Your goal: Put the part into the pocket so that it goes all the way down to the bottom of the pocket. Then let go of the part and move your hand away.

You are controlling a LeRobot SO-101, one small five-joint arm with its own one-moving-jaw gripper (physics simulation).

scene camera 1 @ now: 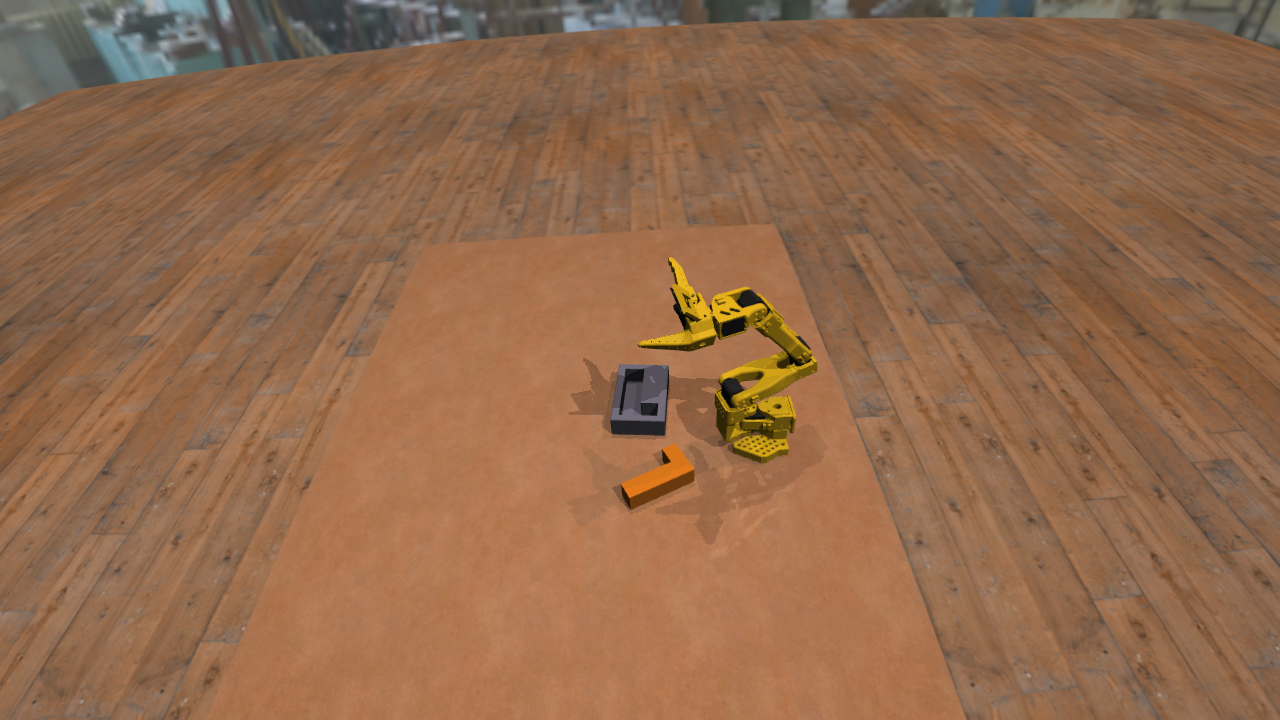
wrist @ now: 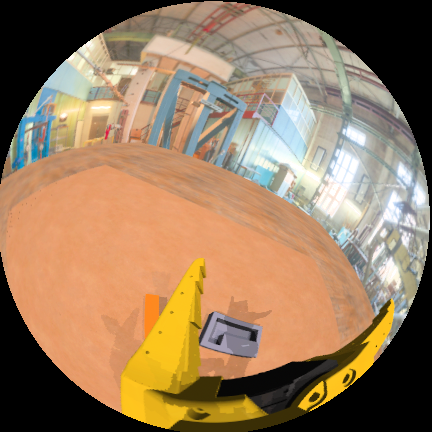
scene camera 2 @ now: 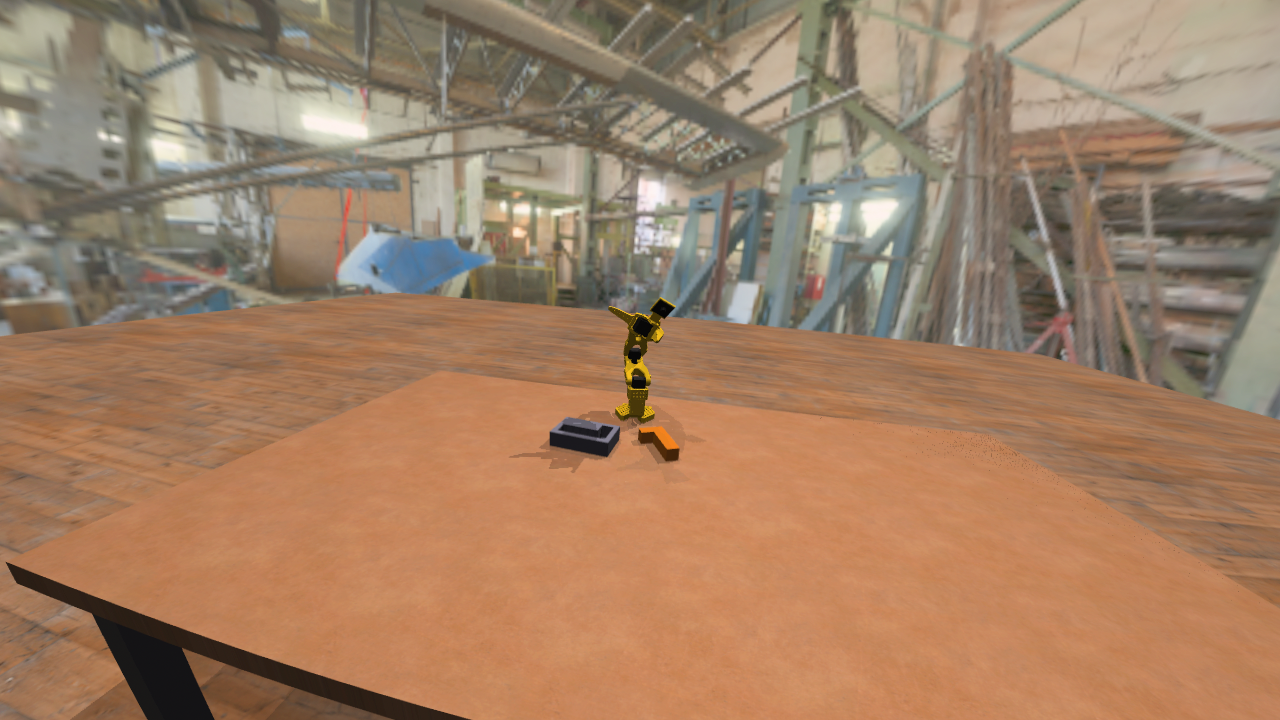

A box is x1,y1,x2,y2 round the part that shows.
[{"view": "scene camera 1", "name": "orange part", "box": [621,443,694,509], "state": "on the table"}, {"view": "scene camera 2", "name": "orange part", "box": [638,426,679,460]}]
